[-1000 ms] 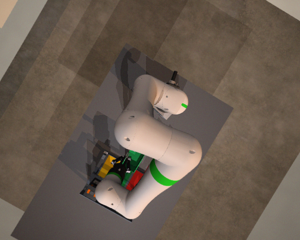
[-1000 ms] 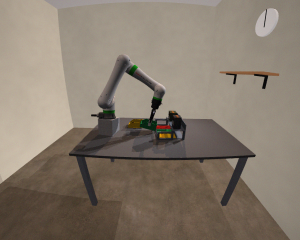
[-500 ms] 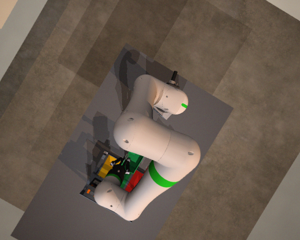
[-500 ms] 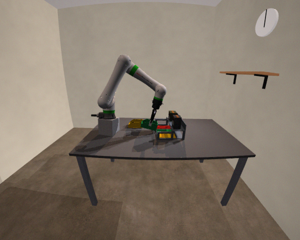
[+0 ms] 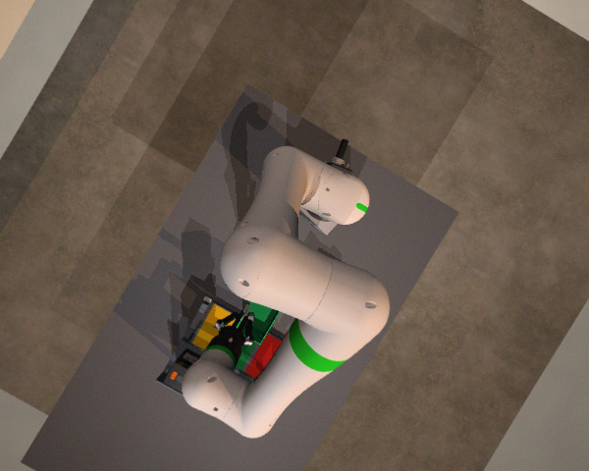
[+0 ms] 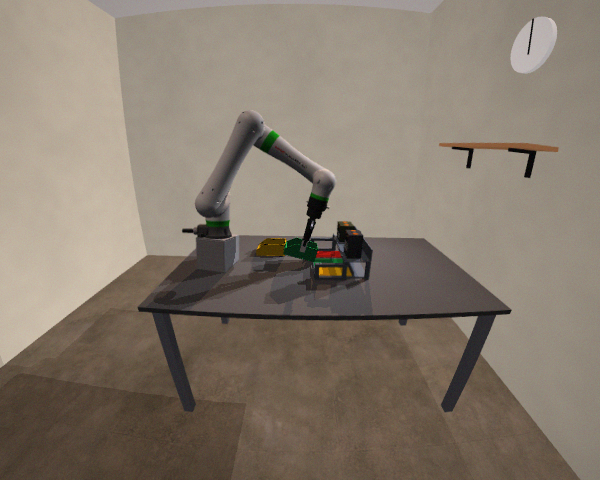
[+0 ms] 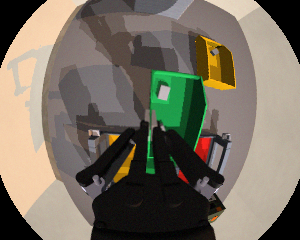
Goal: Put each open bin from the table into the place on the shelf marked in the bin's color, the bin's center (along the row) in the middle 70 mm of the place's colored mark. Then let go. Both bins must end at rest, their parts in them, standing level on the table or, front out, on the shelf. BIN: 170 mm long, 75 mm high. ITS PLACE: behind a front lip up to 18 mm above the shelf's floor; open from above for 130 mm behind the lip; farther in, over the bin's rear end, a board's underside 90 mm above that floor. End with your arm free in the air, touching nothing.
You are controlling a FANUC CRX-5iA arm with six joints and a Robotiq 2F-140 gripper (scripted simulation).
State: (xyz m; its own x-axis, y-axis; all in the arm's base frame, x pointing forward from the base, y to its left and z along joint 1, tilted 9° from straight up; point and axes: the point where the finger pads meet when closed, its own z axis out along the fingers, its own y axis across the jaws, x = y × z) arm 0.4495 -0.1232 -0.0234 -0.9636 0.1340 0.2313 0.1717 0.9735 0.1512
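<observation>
The green bin lies 1 cm behind my hand, 5 cm to the left of it and 4 cm below it. From my hand the other things lie so: yellow-marked place 14 cm ahead, 9 cm to the right, 12 cm below; red mark 17 cm ahead, 13 cm to the left, 12 cm below; yellow bin 15 cm behind, 22 cm to the left, 8 cm below.
</observation>
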